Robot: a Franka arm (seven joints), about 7 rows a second.
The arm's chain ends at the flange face. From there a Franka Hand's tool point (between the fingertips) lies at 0.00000 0.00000 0.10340 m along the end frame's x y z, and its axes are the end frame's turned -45 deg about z.
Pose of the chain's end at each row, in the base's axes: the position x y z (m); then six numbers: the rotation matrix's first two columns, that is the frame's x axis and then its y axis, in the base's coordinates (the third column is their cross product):
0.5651 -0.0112 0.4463 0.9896 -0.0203 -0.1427 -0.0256 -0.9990 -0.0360
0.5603 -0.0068 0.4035 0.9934 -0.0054 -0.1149 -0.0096 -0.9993 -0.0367
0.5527 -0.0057 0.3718 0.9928 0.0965 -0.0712 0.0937 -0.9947 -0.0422
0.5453 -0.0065 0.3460 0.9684 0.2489 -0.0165 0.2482 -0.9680 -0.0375
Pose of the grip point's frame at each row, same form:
0.5504 -0.0071 0.3440 0.7179 0.6920 -0.0754 0.6817 -0.7208 -0.1264
0.5484 -0.0029 0.3008 0.7092 0.7028 -0.0553 0.6957 -0.7104 -0.1072
0.5450 -0.0021 0.2688 0.6358 0.7716 -0.0205 0.7683 -0.6351 -0.0802
0.5427 -0.0032 0.2427 0.5093 0.8605 0.0148 0.8603 -0.5085 -0.0382

